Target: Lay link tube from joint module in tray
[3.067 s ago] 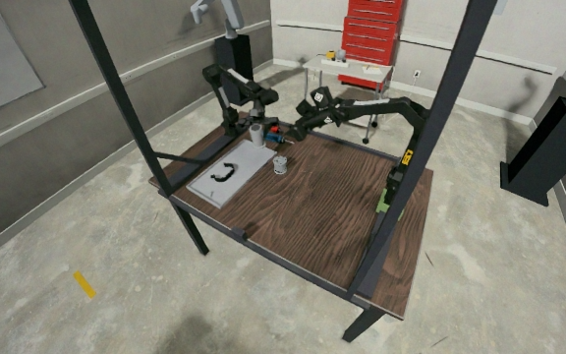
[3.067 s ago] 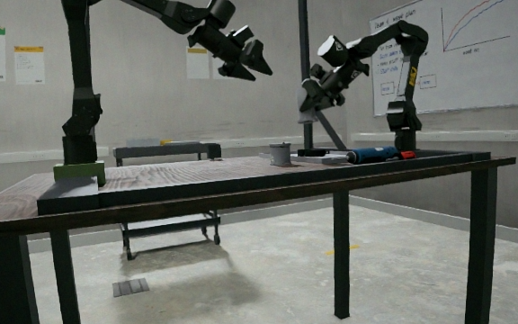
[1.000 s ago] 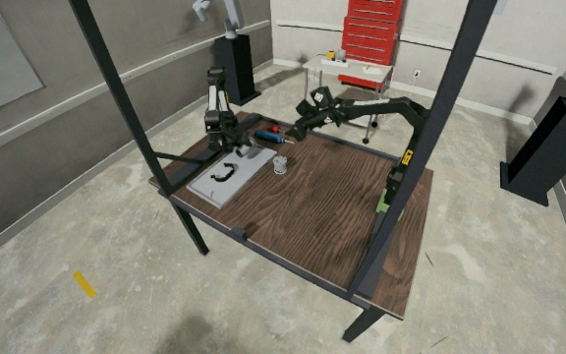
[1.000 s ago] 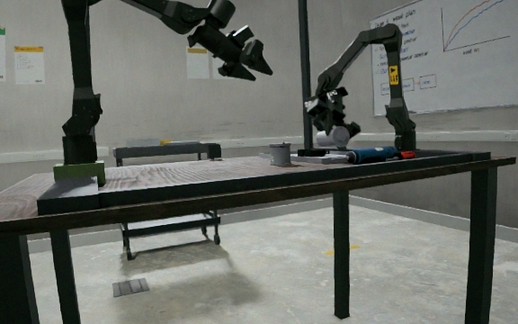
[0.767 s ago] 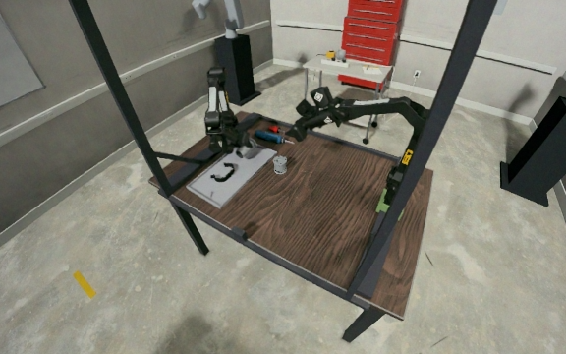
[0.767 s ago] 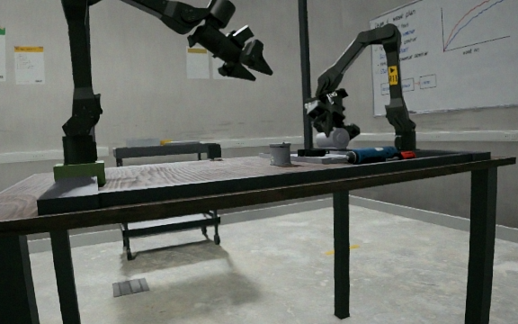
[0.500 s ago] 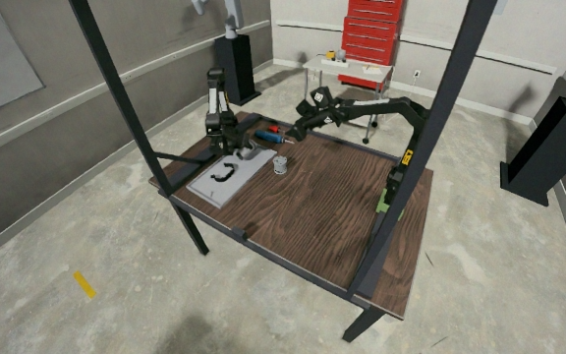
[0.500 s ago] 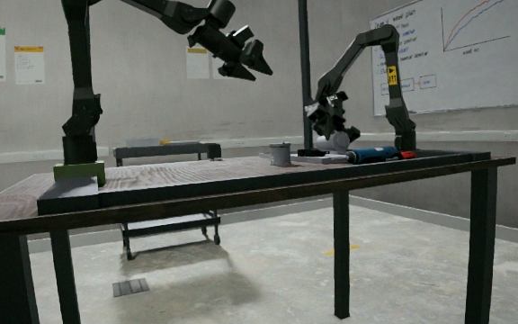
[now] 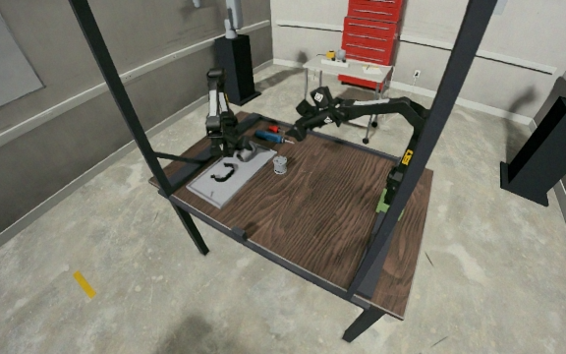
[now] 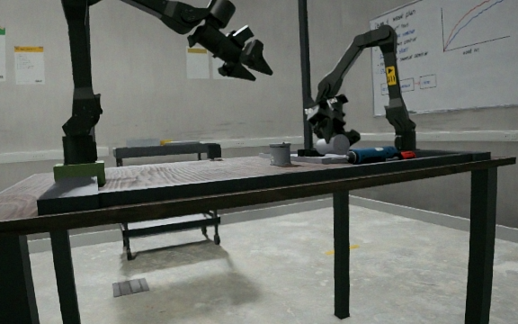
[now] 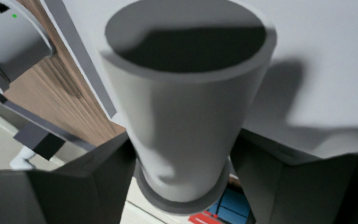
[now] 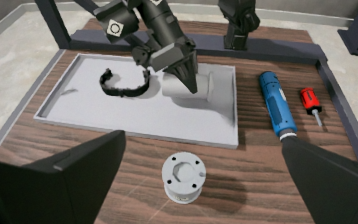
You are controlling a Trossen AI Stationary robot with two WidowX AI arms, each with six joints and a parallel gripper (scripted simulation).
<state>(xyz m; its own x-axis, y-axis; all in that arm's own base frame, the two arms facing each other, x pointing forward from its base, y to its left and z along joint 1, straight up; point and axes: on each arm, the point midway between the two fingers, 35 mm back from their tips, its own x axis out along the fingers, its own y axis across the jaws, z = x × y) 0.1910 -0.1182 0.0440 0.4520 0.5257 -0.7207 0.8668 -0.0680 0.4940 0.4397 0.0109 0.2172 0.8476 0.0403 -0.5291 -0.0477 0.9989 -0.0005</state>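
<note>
Now: the grey tray 10 cm behind my left hand, 2 cm to the right of it and 6 cm below it. From my left hand the other things lie so: link tube (1 cm to the right, 1 cm below); then red screwdriver (28 cm ahead, 1 cm to the left, 5 cm below); then joint module (3 cm ahead, 20 cm to the right, 3 cm below).
</note>
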